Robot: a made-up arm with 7 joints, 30 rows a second.
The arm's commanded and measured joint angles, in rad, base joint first. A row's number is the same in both.
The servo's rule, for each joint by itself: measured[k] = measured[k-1] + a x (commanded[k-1-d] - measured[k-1]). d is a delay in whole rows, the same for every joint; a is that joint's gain. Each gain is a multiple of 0.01, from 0.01 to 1. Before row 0 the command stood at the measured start. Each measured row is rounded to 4 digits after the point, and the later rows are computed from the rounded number. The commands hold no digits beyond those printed.
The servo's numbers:
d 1
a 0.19 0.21 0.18 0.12 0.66 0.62 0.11
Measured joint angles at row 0:
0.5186 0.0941 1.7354 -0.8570 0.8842 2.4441 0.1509
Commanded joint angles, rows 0 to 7:
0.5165 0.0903 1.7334 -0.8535 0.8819 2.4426 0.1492
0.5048 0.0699 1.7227 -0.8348 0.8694 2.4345 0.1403
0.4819 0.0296 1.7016 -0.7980 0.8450 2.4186 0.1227
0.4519 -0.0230 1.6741 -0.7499 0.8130 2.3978 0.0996
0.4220 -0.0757 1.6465 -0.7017 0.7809 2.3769 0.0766
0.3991 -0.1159 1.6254 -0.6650 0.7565 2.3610 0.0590
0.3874 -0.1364 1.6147 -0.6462 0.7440 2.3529 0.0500
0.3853 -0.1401 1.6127 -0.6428 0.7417 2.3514 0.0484
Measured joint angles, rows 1 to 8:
0.5186 0.0941 1.7354 -0.8570 0.8842 2.4441 0.1509
0.5182 0.0933 1.7350 -0.8566 0.8827 2.4432 0.1507
0.5157 0.0884 1.7328 -0.8540 0.8739 2.4378 0.1496
0.5093 0.0761 1.7272 -0.8473 0.8548 2.4259 0.1466
0.4984 0.0553 1.7176 -0.8356 0.8272 2.4085 0.1414
0.4839 0.0278 1.7048 -0.8195 0.7966 2.3889 0.1343
0.4678 -0.0024 1.6905 -0.8010 0.7701 2.3716 0.1260
0.4525 -0.0305 1.6769 -0.7824 0.7529 2.3600 0.1176

